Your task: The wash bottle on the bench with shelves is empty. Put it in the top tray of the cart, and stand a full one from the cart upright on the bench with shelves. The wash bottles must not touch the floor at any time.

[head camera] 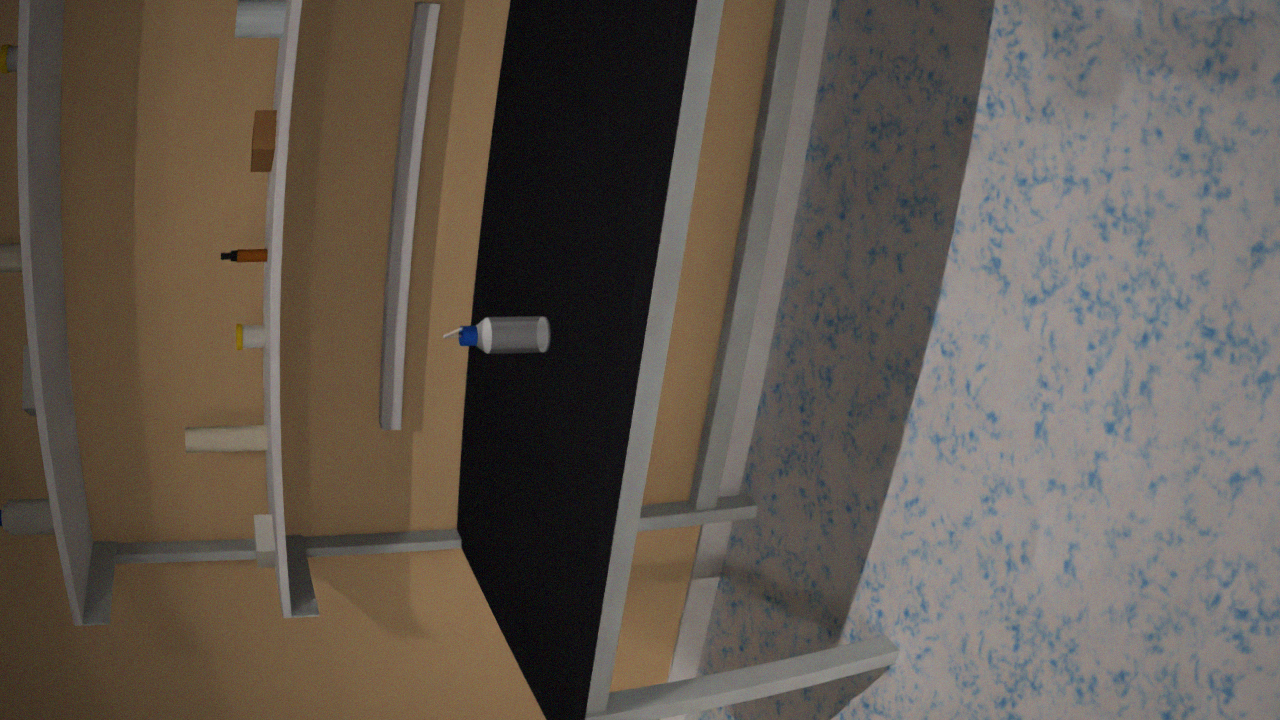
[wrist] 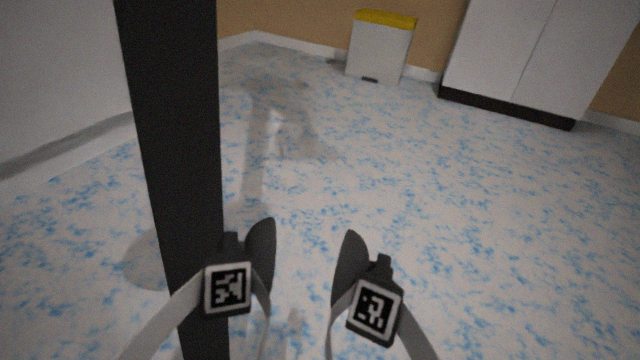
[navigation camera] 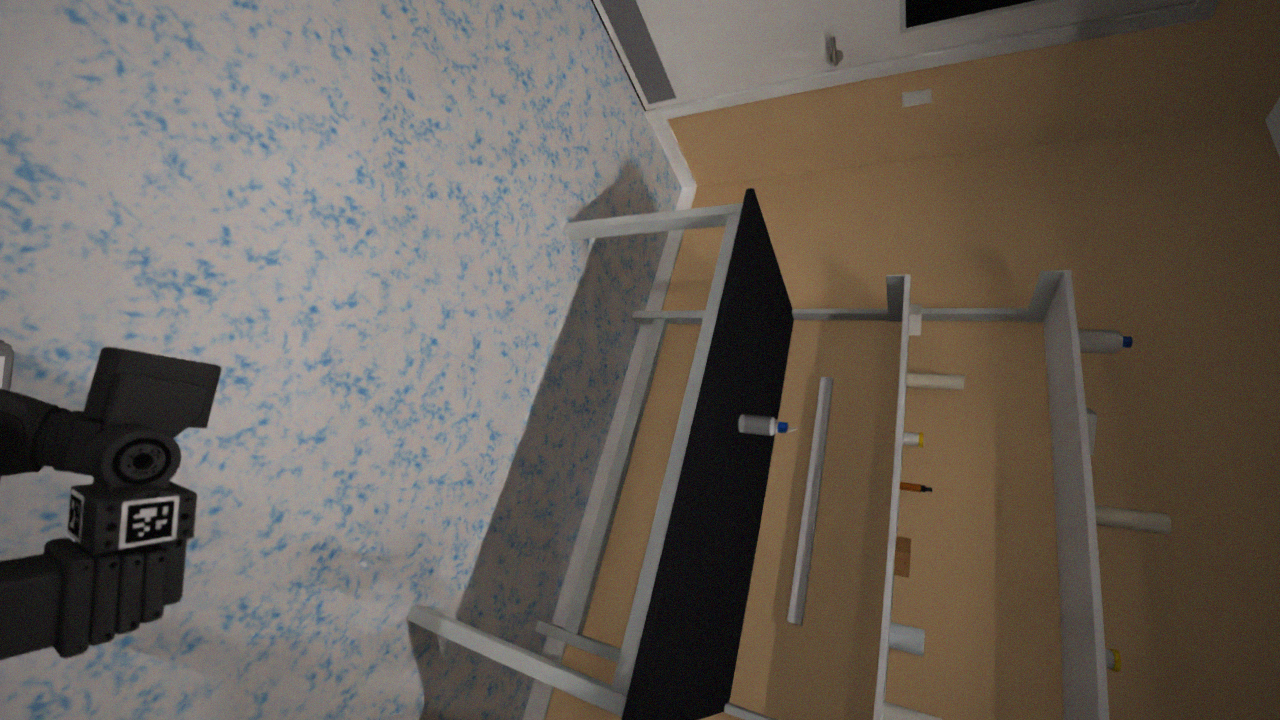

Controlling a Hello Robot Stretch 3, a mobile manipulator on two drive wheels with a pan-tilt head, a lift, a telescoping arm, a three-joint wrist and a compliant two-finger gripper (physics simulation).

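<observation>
A wash bottle with a blue cap and a thin white spout stands upright on the black top of the bench with shelves. Its body looks clear grey. The head and navigation pictures are turned sideways. My gripper is open and empty in the wrist view, with floor behind its fingers, away from the bottle. In the navigation view my dark wrist shows at the lower left, over the floor and apart from the bench; the fingertips do not show there. The cart does not show in these views.
The lower shelf and upper shelf above the bench hold jars, a blue-capped bottle and boxes. A yellow-topped bin and a white cabinet stand by the wall. My dark mast rises left of the gripper.
</observation>
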